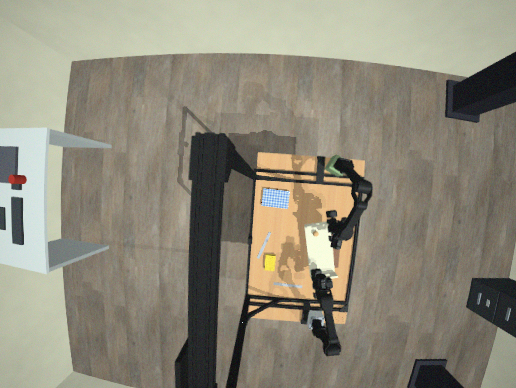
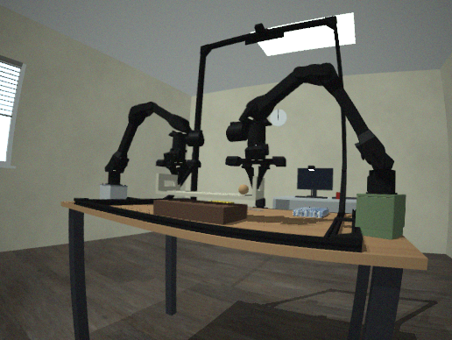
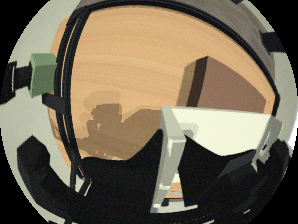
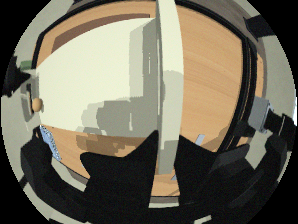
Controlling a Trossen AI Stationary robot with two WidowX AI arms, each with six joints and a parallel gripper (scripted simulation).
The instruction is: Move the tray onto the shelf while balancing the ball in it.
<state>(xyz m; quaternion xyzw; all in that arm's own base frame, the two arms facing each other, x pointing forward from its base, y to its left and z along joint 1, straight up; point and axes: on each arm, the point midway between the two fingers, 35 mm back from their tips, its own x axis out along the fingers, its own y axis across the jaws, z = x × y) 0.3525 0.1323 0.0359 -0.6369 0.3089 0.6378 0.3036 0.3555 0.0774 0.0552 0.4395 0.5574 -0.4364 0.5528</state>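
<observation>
The orange ball is 80 mm to the right of my left hand, 70 mm behind it and 40 mm below it. Round my left hand: white tray 180 mm to the right, 40 mm below, 20 mm behind; then shelf 180 mm to the right, 100 mm below, 30 mm ahead.
</observation>
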